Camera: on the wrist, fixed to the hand. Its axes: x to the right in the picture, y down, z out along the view.
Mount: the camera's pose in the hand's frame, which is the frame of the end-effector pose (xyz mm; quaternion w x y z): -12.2 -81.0 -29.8 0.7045 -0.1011 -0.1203 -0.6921
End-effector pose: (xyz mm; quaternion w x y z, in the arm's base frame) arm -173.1 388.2 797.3 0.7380 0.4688 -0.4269 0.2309
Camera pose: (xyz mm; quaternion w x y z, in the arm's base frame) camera -107.2 378.7 741.1 0.6758 0.5789 -0.0884 -0.4477
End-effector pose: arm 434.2 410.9 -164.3 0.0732 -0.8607 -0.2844 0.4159
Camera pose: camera 416.0 474.5 -107.5 0.2182 -0.3669 -0.8469 0.3171
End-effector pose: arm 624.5 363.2 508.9 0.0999 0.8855 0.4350 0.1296
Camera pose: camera 547.6 404.1 511.9 0.3019 0.3282 0.8941 -0.0404
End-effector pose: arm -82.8 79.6 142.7 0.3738 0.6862 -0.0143 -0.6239
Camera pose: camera -95.9 158.6 108.3 0.1008 -0.3805 -0.4829 0.7822
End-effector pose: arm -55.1 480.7 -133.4 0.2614 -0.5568 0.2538 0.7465
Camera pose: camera 23.2 518.9 -136.2 0.6750 -0.5045 -0.3135 0.4376
